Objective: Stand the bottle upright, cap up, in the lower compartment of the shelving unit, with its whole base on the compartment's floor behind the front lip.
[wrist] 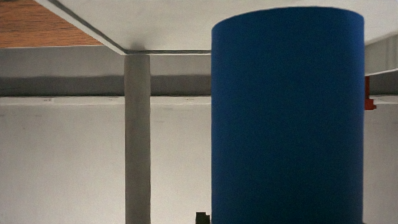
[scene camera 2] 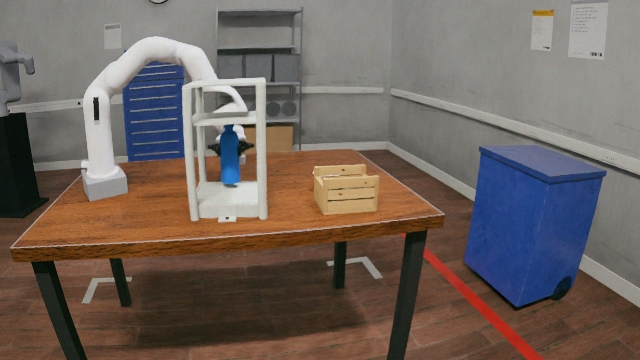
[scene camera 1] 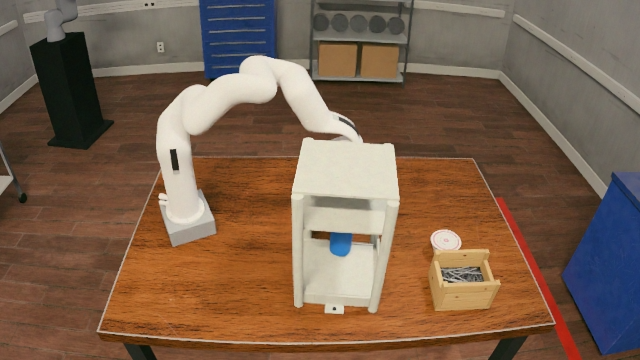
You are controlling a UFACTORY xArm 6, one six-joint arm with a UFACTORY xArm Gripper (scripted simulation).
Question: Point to a blue bottle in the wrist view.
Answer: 287,91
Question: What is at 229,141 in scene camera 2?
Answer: A blue bottle.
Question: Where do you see a shelving unit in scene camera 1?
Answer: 346,171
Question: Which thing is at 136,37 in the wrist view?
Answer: A shelving unit.
